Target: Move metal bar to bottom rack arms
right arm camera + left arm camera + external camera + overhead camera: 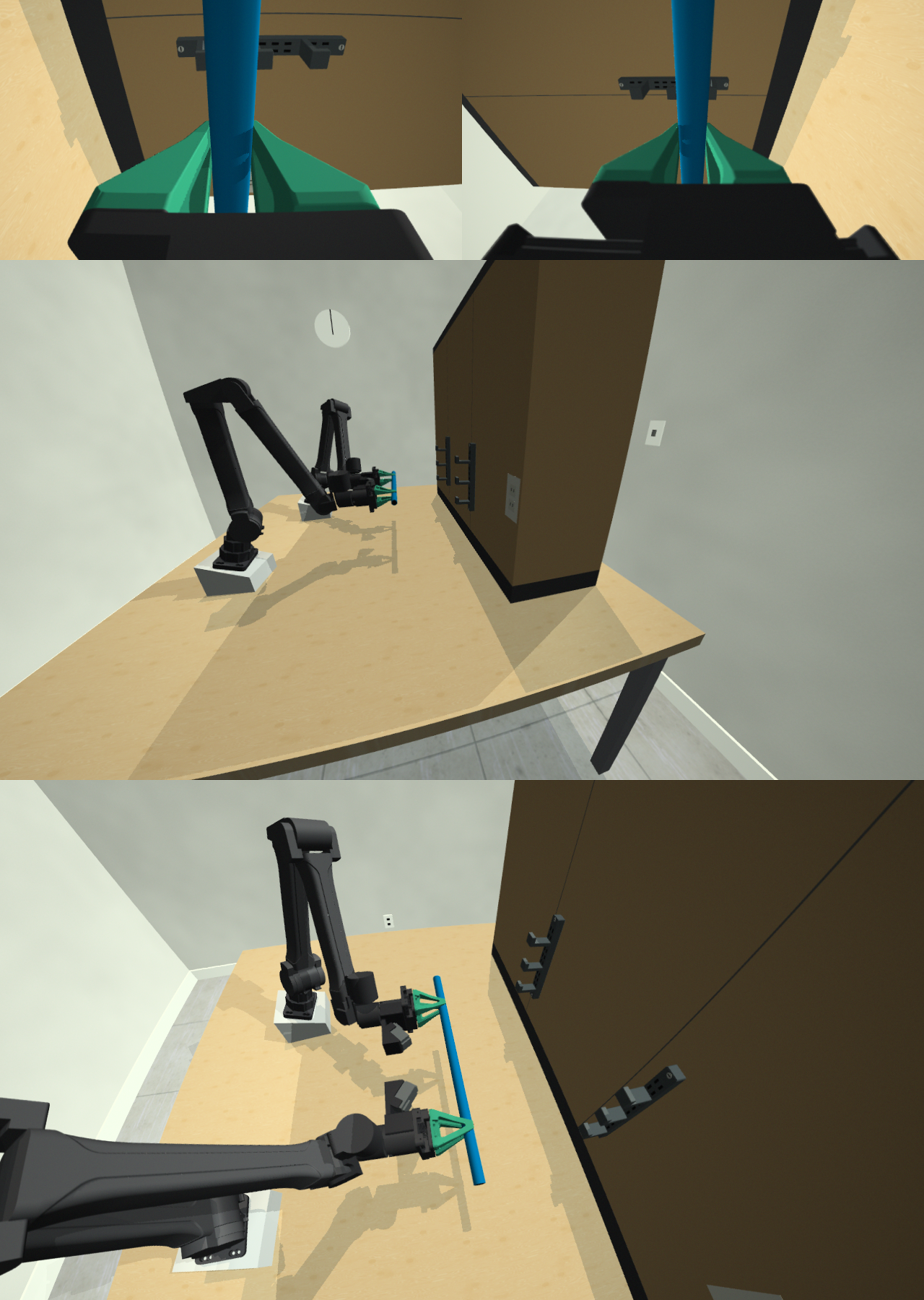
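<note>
My right hand is 150 mm to the right of the blue metal bar and 20 mm past it. Also, from my right hand: black plinth 260 mm ahead, 240 mm to the left, 200 mm below; tall brown cabinet 410 mm ahead, 260 mm to the left, 220 mm above.
Now: the blue metal bar 2 cm ahead of my left hand and 15 cm to the right of it. Also, from my left hand: black plinth (30 cm ahead, 6 cm to the right, 21 cm below); then tall brown cabinet (45 cm ahead, 4 cm to the right, 21 cm above).
</note>
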